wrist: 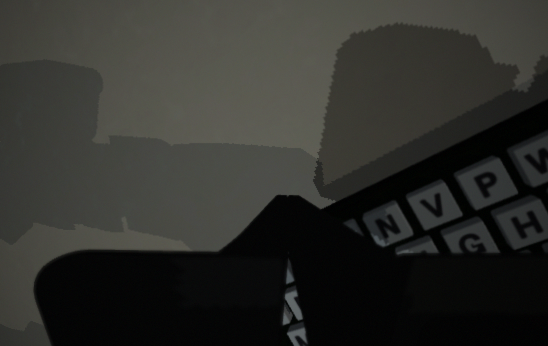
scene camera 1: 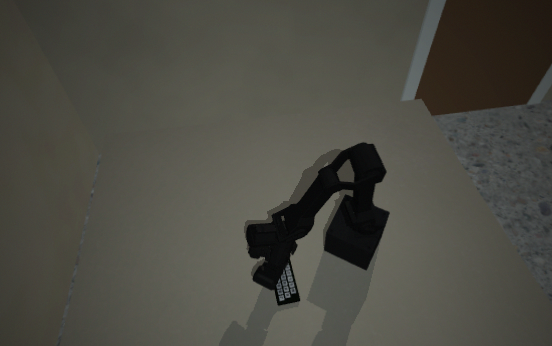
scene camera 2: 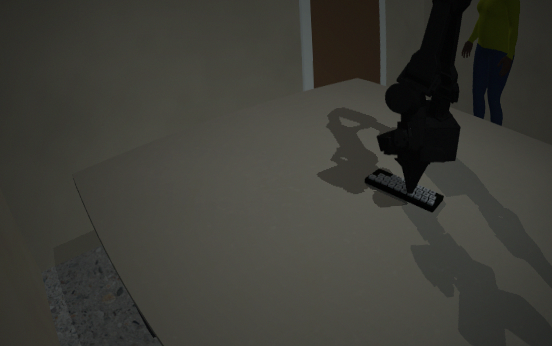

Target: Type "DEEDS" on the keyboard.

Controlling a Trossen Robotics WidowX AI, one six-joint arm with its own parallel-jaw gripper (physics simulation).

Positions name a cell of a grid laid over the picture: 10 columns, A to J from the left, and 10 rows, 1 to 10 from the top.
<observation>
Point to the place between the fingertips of my gripper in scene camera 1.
At E9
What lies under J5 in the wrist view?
A small black keyboard.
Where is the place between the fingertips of my gripper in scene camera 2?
At H6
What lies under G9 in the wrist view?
My gripper.
</observation>
